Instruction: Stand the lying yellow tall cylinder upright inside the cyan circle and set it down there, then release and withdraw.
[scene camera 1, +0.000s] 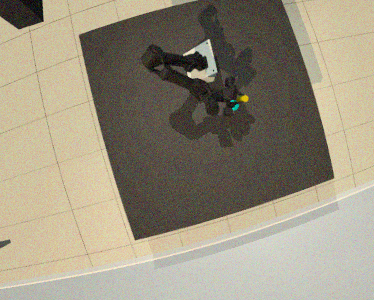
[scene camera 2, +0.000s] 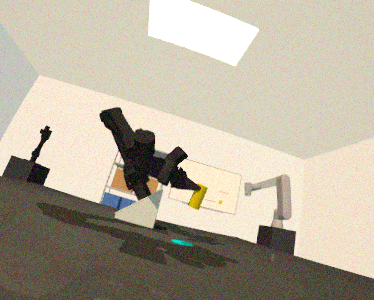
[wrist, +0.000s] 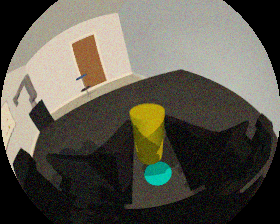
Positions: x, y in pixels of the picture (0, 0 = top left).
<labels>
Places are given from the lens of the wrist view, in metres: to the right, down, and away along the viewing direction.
my gripper (wrist: 147, 121): 0.01, 0.01, 0.10
yellow tall cylinder (wrist: 148, 119): 0.01, 0.01, 0.08
</labels>
